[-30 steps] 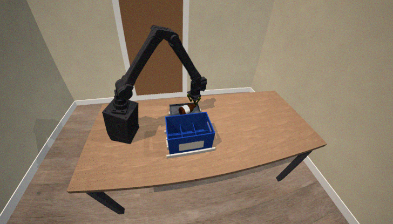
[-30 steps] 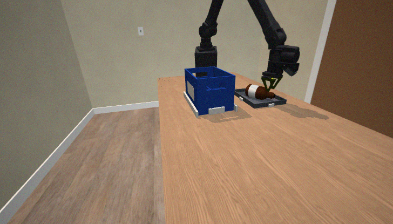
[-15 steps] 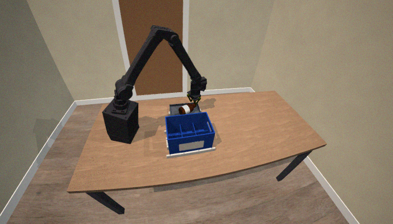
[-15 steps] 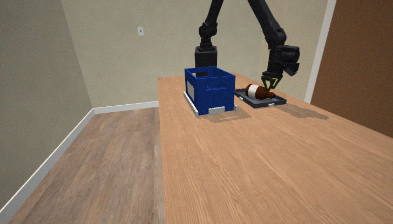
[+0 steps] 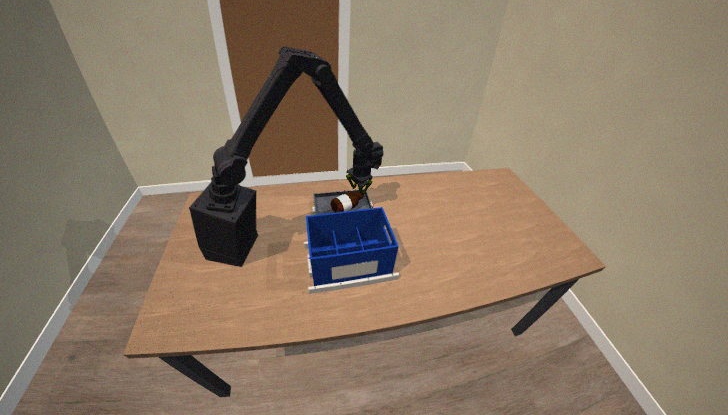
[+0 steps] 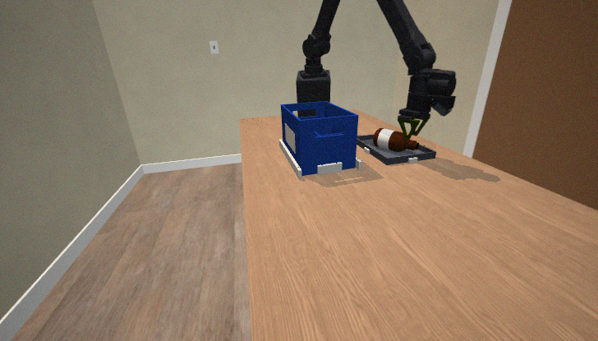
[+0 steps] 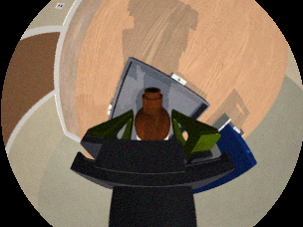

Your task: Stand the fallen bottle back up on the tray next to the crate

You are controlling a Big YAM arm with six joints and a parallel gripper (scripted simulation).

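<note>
The brown bottle is 40 mm behind my hand, 30 mm to the right of it and 40 mm below it. The rest, counted from my hand: dark grey tray (70 mm behind, 30 mm to the right, 60 mm below); then blue crate (70 mm behind, 330 mm to the right, 10 mm above).
</note>
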